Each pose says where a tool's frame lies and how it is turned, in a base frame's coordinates. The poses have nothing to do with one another.
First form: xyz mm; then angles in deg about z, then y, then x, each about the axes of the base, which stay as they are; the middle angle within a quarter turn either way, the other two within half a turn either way.
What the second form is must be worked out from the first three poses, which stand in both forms.
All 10 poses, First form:
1: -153, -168, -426, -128.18, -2.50, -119.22
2: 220, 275, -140, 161.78, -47.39, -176.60
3: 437, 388, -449, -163.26, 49.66, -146.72
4: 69, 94, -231, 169.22, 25.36, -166.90
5: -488, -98, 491, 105.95, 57.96, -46.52
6: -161, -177, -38, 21.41, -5.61, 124.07
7: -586, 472, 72, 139.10, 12.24, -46.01
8: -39, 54, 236, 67.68, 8.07, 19.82
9: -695, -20, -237, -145.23, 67.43, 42.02
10: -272, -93, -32, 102.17, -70.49, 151.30
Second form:
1: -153, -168, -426, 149.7, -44.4, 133.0
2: 220, 275, -140, -151.2, -42.8, 157.1
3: 437, 388, -449, 134.0, 26.9, 127.4
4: 69, 94, -231, -174.4, 26.9, 170.7
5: -488, -98, 491, 100.0, 32.5, 64.4
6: -161, -177, -38, -16.8, -14.6, 125.2
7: -586, 472, 72, 142.3, 21.1, 43.3
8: -39, 54, 236, 67.1, -15.3, 15.1
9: -695, -20, -237, -108.7, -10.5, -73.1
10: -272, -93, -32, -95.3, -40.1, 112.5
